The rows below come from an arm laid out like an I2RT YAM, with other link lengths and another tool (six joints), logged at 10 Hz.
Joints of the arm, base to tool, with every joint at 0 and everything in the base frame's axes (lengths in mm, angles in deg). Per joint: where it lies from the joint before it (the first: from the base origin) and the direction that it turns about. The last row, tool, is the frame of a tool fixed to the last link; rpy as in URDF.
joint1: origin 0 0 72.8 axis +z
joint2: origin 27 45.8 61.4 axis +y
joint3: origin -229.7 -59.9 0 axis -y
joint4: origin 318.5 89.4 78 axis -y
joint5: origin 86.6 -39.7 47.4 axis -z
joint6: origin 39.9 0 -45.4 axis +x
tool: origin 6 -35 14 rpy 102.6 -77.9 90
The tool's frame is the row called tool.
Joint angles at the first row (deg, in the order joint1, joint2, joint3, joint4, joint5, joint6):
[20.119, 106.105, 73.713, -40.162, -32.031, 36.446]
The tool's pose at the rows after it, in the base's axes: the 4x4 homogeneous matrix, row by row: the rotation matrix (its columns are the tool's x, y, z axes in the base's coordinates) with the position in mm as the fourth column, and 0 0 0 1 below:
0.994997 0.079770 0.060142 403.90; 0.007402 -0.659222 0.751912 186.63; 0.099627 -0.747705 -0.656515 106.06; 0 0 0 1
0.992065 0.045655 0.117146 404.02; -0.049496 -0.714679 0.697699 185.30; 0.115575 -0.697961 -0.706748 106.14; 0 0 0 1
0.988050 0.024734 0.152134 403.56; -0.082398 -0.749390 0.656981 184.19; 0.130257 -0.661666 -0.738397 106.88; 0 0 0 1
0.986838 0.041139 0.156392 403.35; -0.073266 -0.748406 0.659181 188.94; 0.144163 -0.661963 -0.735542 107.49; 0 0 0 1
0.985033 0.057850 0.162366 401.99; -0.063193 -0.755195 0.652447 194.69; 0.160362 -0.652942 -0.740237 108.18; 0 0 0 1
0.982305 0.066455 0.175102 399.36; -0.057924 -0.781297 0.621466 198.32; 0.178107 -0.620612 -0.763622 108.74; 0 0 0 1
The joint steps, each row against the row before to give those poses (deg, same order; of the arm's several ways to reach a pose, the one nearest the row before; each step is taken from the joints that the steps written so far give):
[1.006, 0.764, -0.002, 2.755, 0.503, 0.023]
[0.459, 0.132, 0.001, 0.830, 5.267, 2.907]
[0.306, -0.001, 0.001, 0.217, 3.563, 1.551]
[0.611, 0.000, -0.001, 0.766, 0.262, -0.022]
[0.875, 0.000, 0.000, 0.590, 1.005, 0.022]
[0.896, 0.000, -0.022, -0.109, 2.689, 0.000]

